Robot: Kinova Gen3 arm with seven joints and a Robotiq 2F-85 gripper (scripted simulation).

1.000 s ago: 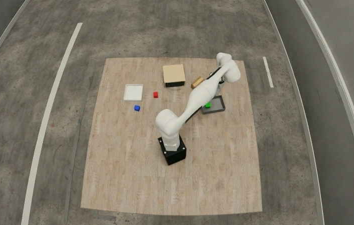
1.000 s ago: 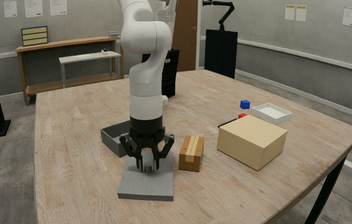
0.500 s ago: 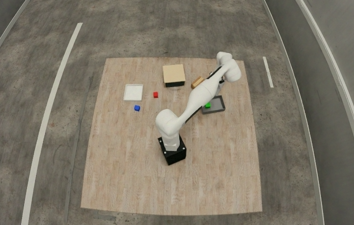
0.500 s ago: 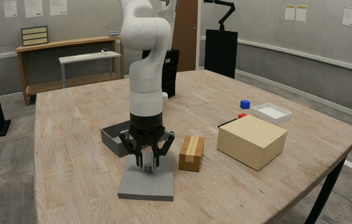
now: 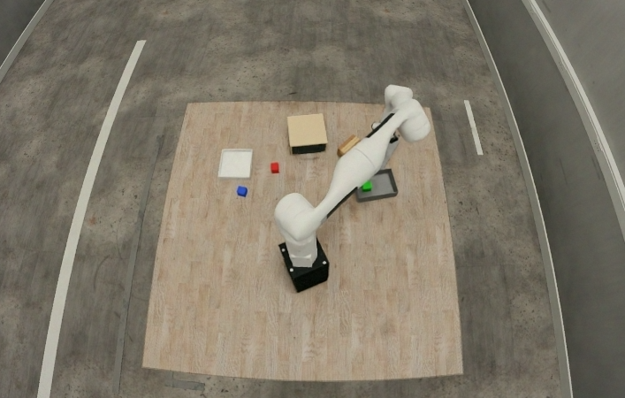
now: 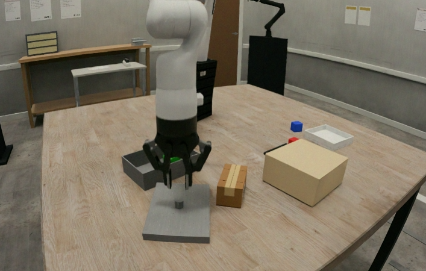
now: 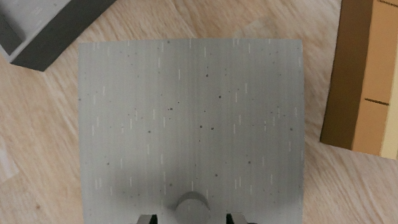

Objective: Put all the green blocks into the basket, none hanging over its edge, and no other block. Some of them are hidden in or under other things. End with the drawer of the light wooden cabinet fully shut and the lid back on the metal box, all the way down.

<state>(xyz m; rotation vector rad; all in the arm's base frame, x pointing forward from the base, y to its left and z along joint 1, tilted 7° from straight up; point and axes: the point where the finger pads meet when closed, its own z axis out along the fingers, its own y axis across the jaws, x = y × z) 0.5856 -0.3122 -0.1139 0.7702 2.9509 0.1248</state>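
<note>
My gripper is now 20 cm past the grey metal box, 6 cm above it and 3 cm to the right of it. The rest, counted from my hand: small cardboard box 14 cm to the left, 5 cm below, 1 cm behind; then lid 8 cm below; then drawer 34 cm to the left, 5 cm below, 2 cm ahead.
</note>
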